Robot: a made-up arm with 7 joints.
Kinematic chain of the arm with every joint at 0, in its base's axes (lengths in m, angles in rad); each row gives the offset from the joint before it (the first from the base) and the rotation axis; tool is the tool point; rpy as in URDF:
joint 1: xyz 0 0 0.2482 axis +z
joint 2: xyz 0 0 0 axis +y
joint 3: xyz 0 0 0.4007 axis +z
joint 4: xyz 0.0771 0 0 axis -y
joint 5: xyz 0.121 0 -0.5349 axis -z
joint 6: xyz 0 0 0 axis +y
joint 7: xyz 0.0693 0 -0.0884 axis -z
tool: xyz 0 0 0 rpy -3.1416 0 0
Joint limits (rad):
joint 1: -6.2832..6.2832
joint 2: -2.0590..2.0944
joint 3: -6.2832..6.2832
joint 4: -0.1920..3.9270
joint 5: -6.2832..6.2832
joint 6: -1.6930..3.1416
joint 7: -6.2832..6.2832
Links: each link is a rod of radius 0.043 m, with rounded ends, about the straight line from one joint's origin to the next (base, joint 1, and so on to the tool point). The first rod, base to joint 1, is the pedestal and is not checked.
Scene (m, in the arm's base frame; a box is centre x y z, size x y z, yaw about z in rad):
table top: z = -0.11
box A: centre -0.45 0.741 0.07 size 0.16 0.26 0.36 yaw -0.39
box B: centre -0.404 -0.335 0 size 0.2 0.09 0.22 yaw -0.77
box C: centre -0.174 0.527 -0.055 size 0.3 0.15 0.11 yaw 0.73
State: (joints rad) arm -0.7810 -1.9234 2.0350 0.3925 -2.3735 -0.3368 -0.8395
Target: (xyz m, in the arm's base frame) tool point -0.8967 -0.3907 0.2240
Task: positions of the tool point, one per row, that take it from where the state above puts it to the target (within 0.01 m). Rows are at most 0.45 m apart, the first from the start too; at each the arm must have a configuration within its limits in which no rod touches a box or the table.
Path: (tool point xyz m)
1: 0.3030 -0.0745 0.1482
2: 0.2040 -0.1817 0.1945
3: 0.0660 -0.2292 0.2263
4: -0.0777 -0.2033 0.2430
5: 0.1362 -0.2350 0.1774
6: 0.3360 -0.1147 0.1082
7: 0.4376 0.1300 0.0609
8: 0.3858 0.4247 0.0584
9: 0.1780 0.6731 0.1164
10: -0.1318 0.7917 0.2395
11: -0.4500 0.7410 0.4202
12: -0.7897 0.4616 0.3457
13: -0.9499 0.0480 0.2765
14: -0.8967 -0.3907 0.2240

